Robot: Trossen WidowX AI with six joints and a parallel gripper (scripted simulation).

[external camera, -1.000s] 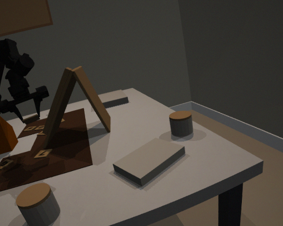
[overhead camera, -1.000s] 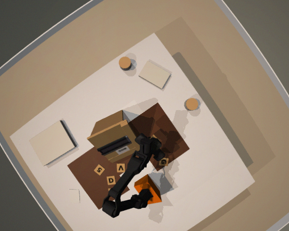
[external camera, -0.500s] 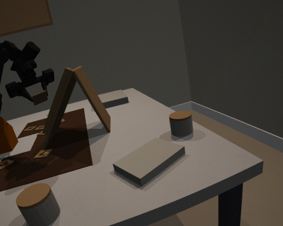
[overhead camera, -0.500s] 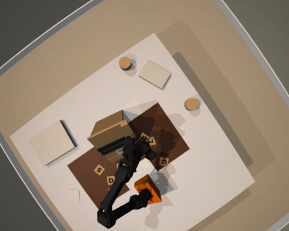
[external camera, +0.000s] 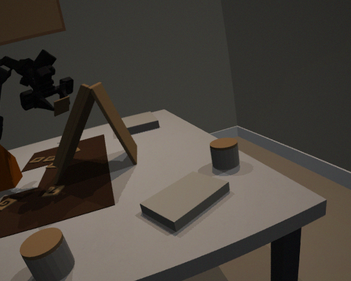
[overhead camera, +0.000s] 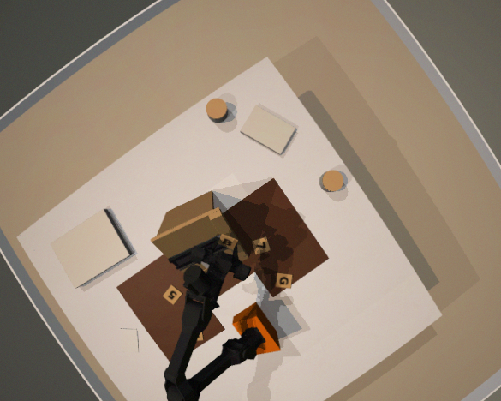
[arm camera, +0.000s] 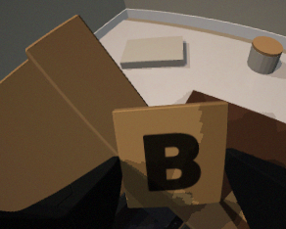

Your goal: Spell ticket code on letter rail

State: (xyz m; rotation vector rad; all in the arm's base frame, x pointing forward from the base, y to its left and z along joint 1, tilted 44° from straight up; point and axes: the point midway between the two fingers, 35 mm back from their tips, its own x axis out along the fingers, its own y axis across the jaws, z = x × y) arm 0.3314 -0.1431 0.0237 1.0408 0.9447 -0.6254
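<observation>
Right now the white ticket is 160 mm below my gripper tip, 100 mm to the left of it and 40 mm behind it. From my gripper tip the other things lie so: brown mat 250 mm below, 140 mm behind, 120 mm to the left; pale card 590 mm to the left, 250 mm below, 150 mm behind; flat slab 340 mm to the right, 270 mm ahead, 240 mm below.
</observation>
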